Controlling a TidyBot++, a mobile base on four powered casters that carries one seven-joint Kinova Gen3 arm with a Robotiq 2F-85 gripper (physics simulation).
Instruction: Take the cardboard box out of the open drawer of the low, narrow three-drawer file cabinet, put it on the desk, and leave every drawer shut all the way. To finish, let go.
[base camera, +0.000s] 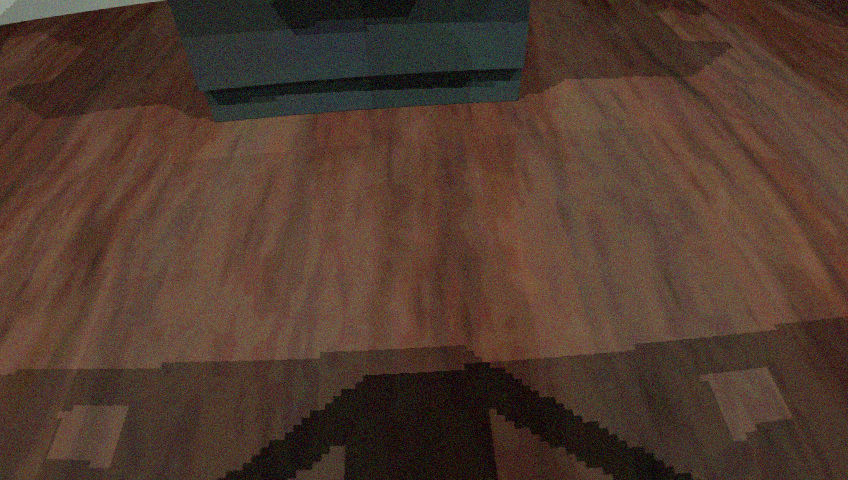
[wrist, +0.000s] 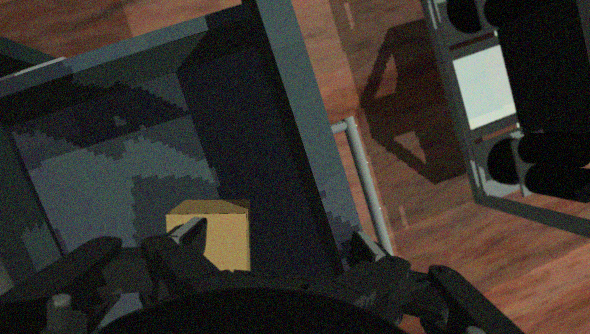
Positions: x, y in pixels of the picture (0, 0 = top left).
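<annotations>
You'd find my gripper in the wrist view (279, 240), but it's out of frame in the base camera view. There's a tan cardboard box as well, which shows in the wrist view (228, 220), and in the base camera view that box is out of frame too.
</annotations>
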